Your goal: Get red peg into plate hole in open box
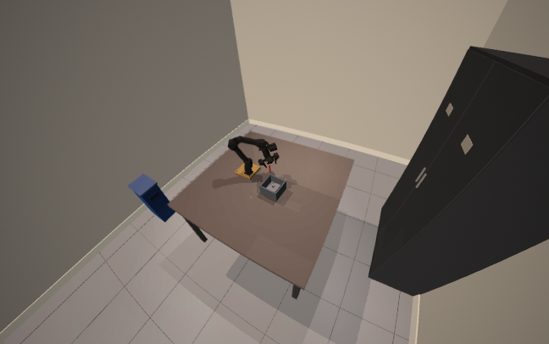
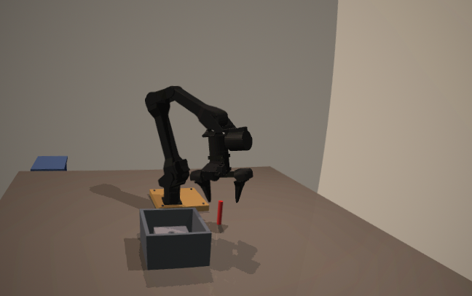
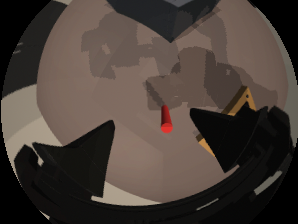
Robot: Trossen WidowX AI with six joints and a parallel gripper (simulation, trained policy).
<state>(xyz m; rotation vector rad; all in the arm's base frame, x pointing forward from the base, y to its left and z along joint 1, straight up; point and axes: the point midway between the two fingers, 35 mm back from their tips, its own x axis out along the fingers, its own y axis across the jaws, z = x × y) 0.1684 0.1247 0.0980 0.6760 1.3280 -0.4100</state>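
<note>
Right now the red peg is 4 cm below my gripper tip and 2 cm behind it. Round my gripper tip: dark grey box: 18 cm to the right, 14 cm ahead, 6 cm below; then light grey plate: 18 cm to the right, 14 cm ahead, 4 cm below.
</note>
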